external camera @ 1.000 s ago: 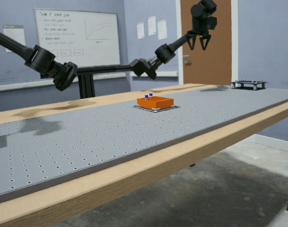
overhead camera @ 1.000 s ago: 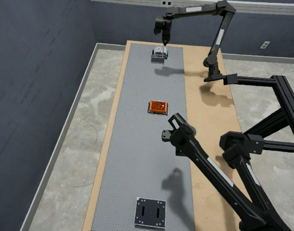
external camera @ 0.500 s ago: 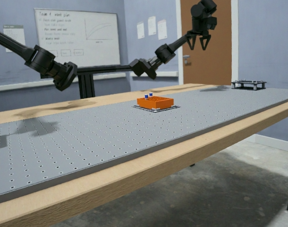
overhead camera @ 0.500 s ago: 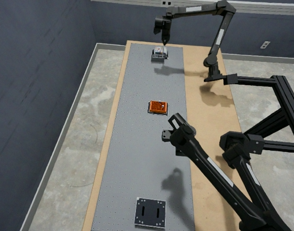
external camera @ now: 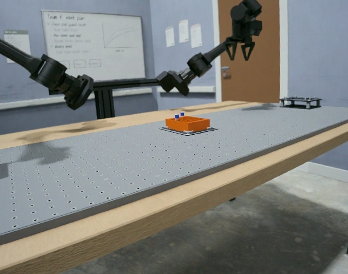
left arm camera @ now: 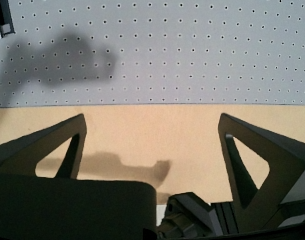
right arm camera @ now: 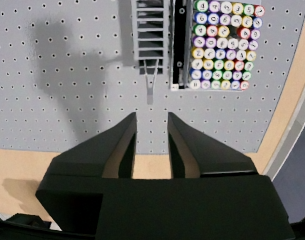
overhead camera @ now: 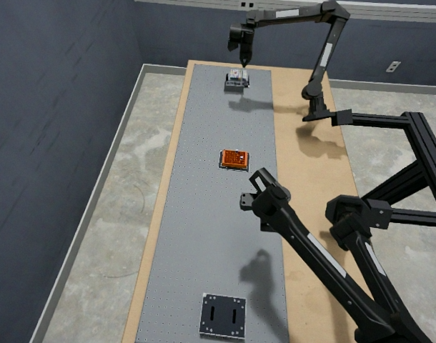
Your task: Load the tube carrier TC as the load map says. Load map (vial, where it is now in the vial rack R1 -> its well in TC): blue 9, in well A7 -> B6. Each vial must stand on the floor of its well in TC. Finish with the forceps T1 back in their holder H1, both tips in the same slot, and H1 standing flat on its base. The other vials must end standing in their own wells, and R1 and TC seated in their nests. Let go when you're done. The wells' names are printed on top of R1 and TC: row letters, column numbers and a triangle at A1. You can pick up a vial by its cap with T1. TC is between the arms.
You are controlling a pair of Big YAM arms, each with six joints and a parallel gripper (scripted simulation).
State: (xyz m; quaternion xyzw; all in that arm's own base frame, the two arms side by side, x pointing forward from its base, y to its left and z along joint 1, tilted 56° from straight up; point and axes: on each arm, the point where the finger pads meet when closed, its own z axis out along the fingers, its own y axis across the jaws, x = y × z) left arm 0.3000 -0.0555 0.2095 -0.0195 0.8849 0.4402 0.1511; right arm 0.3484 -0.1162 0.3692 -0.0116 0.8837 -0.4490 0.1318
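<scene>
Right now the grey holder H1 is 170 mm below my right hand and 40 mm ahead of it. Also, from my right hand: orange tube carrier (560 mm to the left, 160 mm below, 50 mm ahead).
</scene>
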